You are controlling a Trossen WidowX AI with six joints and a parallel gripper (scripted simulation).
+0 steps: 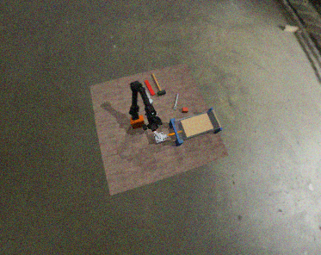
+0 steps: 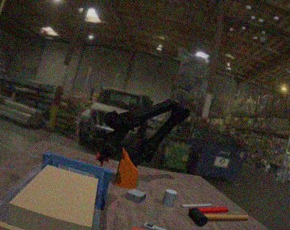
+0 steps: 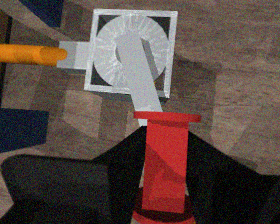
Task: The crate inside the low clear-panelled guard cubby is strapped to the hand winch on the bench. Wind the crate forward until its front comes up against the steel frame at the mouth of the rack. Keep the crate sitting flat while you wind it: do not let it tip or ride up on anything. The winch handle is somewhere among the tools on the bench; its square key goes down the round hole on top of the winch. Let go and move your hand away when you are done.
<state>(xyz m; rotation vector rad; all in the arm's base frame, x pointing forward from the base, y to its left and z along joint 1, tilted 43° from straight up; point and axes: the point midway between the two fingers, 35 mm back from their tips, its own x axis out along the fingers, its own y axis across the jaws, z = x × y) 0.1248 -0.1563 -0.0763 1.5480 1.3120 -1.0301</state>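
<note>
The winch handle lies 3 cm below my gripper tip, 2 cm to the right of it and 1 cm ahead of it. Also, from my gripper tip: blue steel frame: 20 cm ahead, 9 cm to the right, 3 cm below; then winch: 10 cm below, 9 cm to the right, 2 cm ahead; then red knob: 2 cm to the left.
</note>
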